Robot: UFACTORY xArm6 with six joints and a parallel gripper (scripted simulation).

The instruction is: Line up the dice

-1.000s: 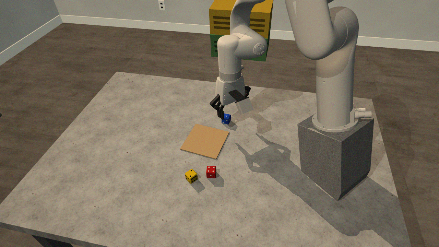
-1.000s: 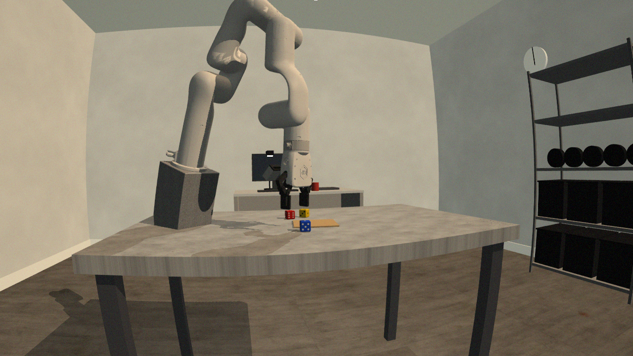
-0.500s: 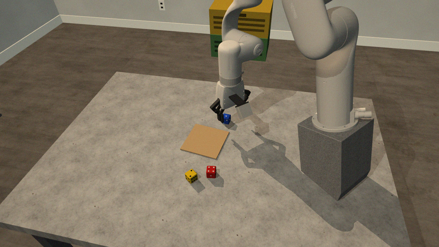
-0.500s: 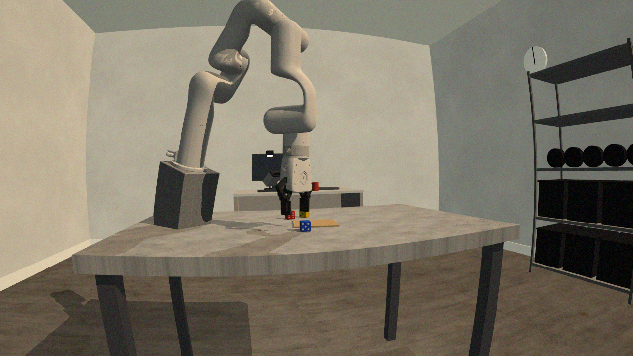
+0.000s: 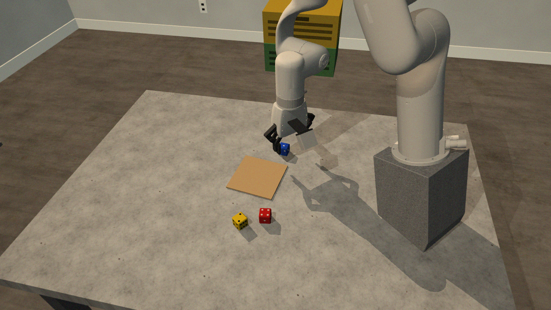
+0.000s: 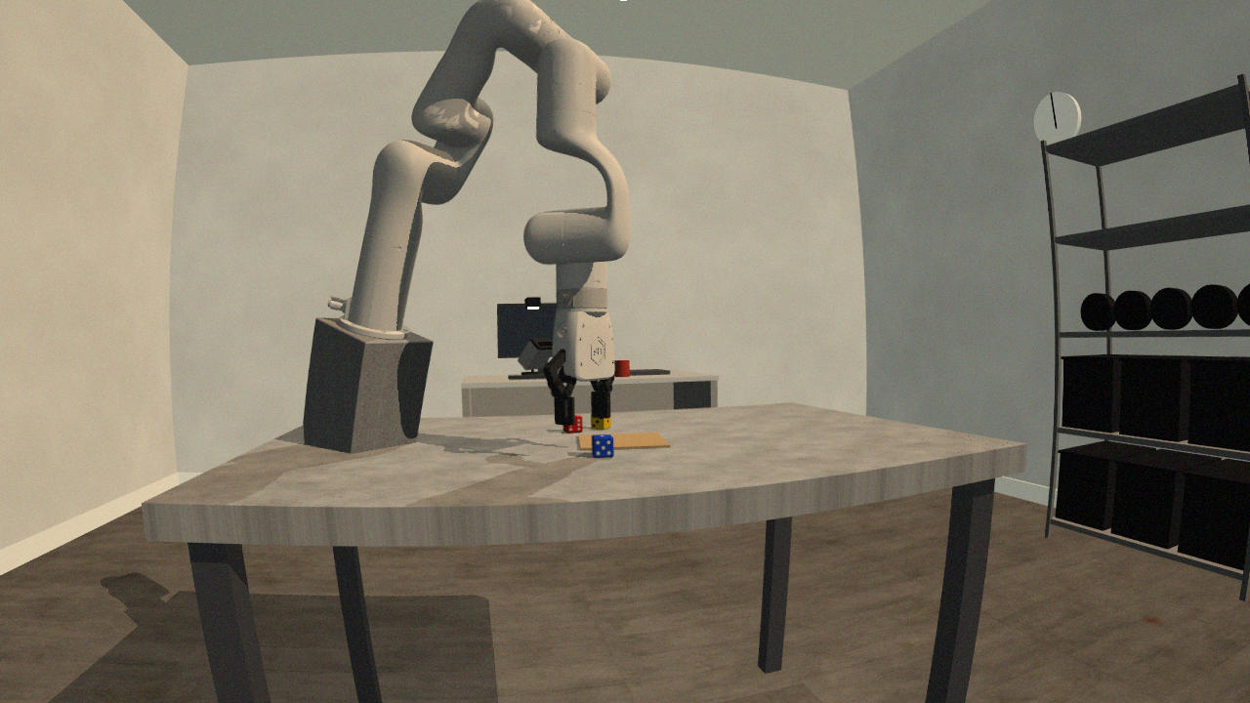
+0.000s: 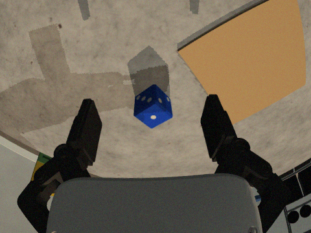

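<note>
My hand is 50 mm above the blue die, 20 mm to the left of it and 20 mm short of it. The rest, counted from my hand: red die (240 mm to the left, 50 mm below, 10 mm ahead); then yellow die (270 mm to the left, 70 mm ahead, 50 mm below); then mat (100 mm to the left, 70 mm ahead, 60 mm below).
</note>
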